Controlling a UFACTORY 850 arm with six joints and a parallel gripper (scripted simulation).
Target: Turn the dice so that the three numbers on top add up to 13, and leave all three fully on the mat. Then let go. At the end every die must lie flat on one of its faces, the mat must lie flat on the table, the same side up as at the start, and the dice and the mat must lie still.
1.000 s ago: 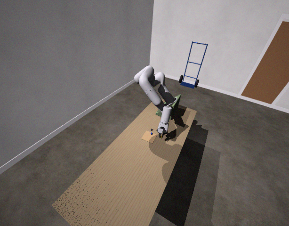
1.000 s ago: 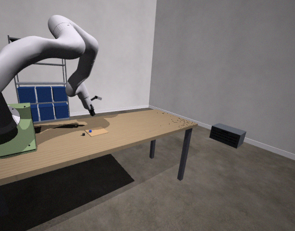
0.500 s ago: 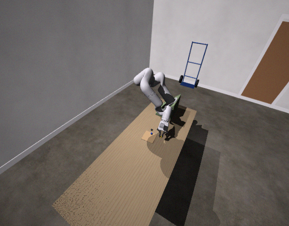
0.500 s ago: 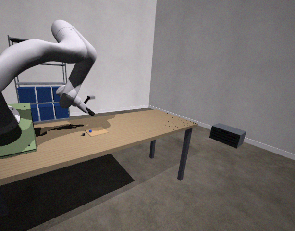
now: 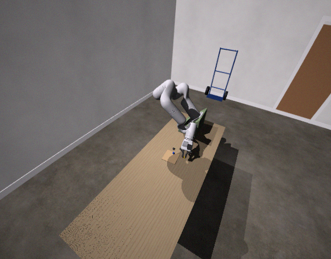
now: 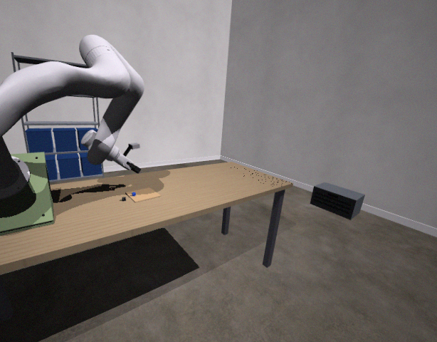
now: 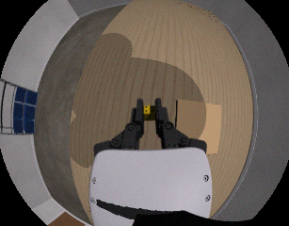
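The blue die is 130 mm to the right of my hand, 90 mm below it and 50 mm behind it. Round my hand: black die (160 mm to the right, 110 mm behind, 100 mm below); tan mat (130 mm to the right, 100 mm below); yellow die (10 mm below, 10 mm ahead).
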